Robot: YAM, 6 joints.
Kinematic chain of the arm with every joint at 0, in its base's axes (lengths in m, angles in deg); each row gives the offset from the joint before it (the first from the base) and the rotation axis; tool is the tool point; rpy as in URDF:
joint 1: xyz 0 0 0.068 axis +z
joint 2: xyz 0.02 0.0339 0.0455 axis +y
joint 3: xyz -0.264 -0.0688 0 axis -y
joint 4: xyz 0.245 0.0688 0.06 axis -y
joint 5: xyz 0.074 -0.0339 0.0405 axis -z
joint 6: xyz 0.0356 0 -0.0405 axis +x
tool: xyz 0 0 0 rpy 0 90 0
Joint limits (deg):
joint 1: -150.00..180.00
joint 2: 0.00..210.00
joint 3: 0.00..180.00
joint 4: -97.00..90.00
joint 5: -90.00..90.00
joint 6: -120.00..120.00
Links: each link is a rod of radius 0.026 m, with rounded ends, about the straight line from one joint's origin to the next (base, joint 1, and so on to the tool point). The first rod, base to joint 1, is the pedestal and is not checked.
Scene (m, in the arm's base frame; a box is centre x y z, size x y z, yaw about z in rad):
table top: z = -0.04
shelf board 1: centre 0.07 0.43 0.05 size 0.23 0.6 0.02 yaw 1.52
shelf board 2: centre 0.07 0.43 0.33 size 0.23 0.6 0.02 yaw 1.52
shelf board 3: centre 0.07 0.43 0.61 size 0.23 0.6 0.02 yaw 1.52
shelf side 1: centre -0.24 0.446 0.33 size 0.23 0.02 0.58 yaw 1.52
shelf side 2: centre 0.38 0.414 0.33 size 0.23 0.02 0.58 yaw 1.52
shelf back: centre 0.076 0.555 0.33 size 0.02 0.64 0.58 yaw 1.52
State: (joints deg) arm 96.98 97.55 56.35 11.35 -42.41 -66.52
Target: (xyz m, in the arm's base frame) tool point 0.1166 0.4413 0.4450
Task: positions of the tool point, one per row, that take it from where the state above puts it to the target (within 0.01 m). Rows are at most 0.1 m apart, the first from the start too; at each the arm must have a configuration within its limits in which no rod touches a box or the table.
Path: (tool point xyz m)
1: -0.0435 0.3021 0.2131
2: -0.0264 0.2434 0.2056
3: -0.0167 0.1875 0.1870
4: -0.0131 0.1376 0.1585
5: -0.0137 0.0965 0.1214
6: 0.0044 0.1364 0.1822
7: 0.0271 0.1706 0.2464
8: 0.0527 0.1973 0.3126
9: 0.0795 0.2153 0.3794
10: 0.1056 0.2239 0.4450
11: 0.1163 0.2747 0.4606
12: 0.1225 0.3294 0.4660
13: 0.1228 0.3858 0.4608
14: 0.1166 0.4413 0.4451

